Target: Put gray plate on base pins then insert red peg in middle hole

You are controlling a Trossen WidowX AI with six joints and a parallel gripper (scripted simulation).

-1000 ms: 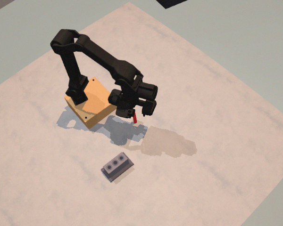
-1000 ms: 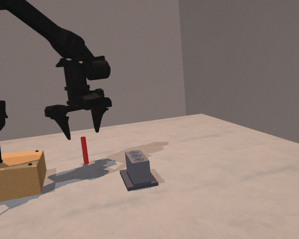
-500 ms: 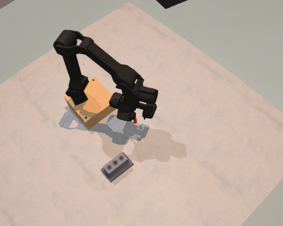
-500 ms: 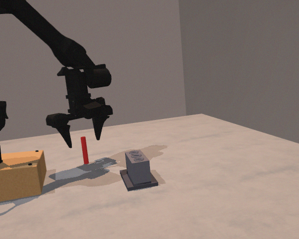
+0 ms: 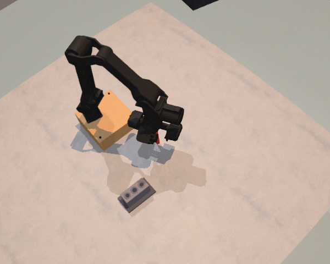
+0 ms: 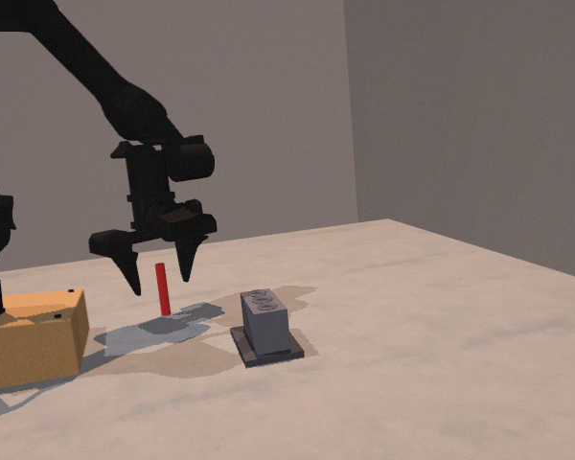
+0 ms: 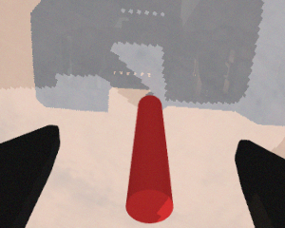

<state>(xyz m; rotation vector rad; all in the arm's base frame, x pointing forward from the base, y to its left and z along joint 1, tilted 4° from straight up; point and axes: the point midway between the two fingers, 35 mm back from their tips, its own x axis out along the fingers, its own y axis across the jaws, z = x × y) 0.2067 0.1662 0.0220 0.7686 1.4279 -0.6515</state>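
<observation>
My gripper tip is now right at the red peg. The rest, counted from my gripper tip: dark base (14 cm ahead, 17 cm to the right, 3 cm below); then gray plate (15 cm ahead, 17 cm to the right).
</observation>
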